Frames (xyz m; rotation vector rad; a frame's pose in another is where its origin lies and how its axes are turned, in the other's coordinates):
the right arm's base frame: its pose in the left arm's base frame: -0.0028 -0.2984 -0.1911 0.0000 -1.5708 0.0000
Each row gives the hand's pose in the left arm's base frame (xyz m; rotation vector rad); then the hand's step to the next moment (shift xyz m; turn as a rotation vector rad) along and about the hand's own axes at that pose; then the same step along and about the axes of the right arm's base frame.
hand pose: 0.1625 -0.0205 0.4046 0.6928 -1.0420 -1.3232
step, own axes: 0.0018 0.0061 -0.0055 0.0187 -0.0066 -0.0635
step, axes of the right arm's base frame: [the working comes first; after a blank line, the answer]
step, axes of the left arm's base frame: 0.0075 -0.0016 0.0035 0.0530 -0.0288 -0.0280

0.0035 -0.0016 -0.0075 -0.0280 -0.0288 -0.0530
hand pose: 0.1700 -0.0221 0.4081 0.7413 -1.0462 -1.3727
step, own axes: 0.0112 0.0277 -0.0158 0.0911 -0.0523 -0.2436
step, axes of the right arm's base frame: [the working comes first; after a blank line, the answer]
step, axes of the left arm's base frame: 0.0246 -0.0106 0.0206 0.1903 -0.1324 -0.1290

0.0206 -0.0106 -0.0246 -0.1290 -0.1324 -0.1903
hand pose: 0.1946 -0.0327 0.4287 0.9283 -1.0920 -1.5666
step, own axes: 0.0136 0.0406 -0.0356 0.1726 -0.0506 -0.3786
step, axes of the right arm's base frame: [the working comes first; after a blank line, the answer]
step, axes of the left arm's base frame: 0.0415 -0.0255 0.0270 0.2972 -0.2396 -0.1730

0.0270 -0.0255 -0.0415 -0.1730 -0.2396 -0.2972
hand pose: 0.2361 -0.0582 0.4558 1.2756 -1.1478 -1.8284
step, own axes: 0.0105 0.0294 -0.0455 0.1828 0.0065 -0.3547
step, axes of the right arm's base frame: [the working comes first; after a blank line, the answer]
step, axes of the left arm's base frame: 0.0396 -0.0352 0.0154 0.2720 -0.2655 -0.1218

0.0154 -0.0352 -0.0396 -0.1218 -0.2655 -0.2720
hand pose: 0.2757 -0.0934 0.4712 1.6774 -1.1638 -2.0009
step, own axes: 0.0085 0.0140 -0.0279 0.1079 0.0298 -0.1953
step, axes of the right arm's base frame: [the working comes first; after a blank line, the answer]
step, axes of the left arm's base frame: 0.0194 -0.0255 0.0042 0.1405 -0.1676 -0.0531

0.0042 -0.0255 -0.0194 -0.0531 -0.1676 -0.1405
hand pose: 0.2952 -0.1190 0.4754 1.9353 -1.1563 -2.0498
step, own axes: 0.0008 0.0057 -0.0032 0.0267 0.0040 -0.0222
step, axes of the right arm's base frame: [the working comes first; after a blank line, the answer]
step, axes of the left arm's base frame: 0.0003 -0.0059 0.0029 0.0130 -0.0273 -0.0175

0.0029 -0.0059 -0.0003 -0.0175 -0.0273 -0.0130
